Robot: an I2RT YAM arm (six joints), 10 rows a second.
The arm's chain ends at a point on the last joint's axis. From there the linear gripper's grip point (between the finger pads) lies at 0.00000 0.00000 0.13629 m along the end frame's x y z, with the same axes.
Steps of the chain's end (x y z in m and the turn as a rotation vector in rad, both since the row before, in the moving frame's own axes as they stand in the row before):
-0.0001, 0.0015, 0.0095, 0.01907, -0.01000, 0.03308
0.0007, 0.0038, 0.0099, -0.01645, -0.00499, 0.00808
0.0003, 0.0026, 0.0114, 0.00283, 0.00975, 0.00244
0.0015, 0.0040, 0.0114, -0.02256, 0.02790, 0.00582
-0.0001, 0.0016, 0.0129, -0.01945, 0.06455, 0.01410
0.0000, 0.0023, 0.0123, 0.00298, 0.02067, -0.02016
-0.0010, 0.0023, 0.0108, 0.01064, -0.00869, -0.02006
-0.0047, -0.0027, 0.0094, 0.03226, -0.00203, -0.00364
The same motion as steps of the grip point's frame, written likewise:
-0.0014, -0.0011, 0.0095, 0.01907, -0.01000, 0.03308
0.0000, 0.0060, 0.0099, -0.01645, -0.00499, 0.00808
0.0016, 0.0022, 0.0114, 0.00283, 0.00975, 0.00244
0.0053, 0.0071, 0.0113, -0.02256, 0.02790, 0.00582
0.0087, 0.0043, 0.0126, -0.01945, 0.06455, 0.01410
0.0028, 0.0019, 0.0123, 0.00298, 0.02067, -0.02016
-0.0022, 0.0009, 0.0108, 0.01064, -0.00869, -0.02006
-0.0050, -0.0071, 0.0093, 0.03226, -0.00203, -0.00364

